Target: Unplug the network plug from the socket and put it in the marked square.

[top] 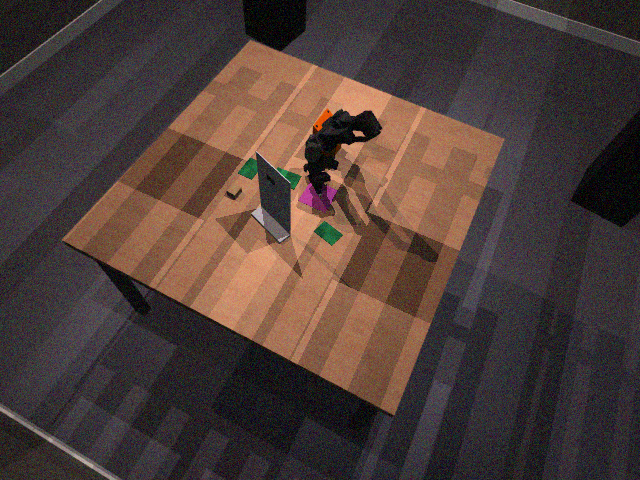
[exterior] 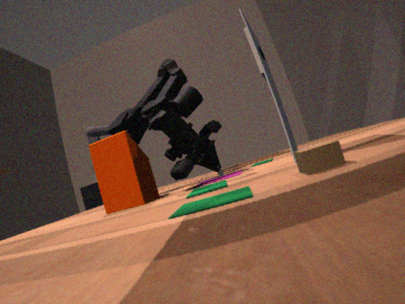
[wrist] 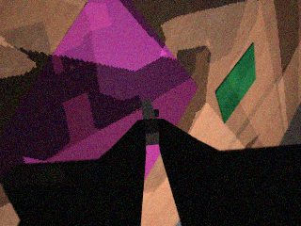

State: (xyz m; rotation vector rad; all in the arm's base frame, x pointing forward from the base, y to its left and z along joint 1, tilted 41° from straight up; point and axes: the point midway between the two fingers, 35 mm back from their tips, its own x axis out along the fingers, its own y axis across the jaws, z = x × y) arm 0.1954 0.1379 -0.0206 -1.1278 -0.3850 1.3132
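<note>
Now: the pale network plug right at my gripper tip. The rest, counted from my gripper tip: grey upright panel: 20 cm ahead, 7 cm to the right, 13 cm above; magenta marked square: 2 cm below.
</note>
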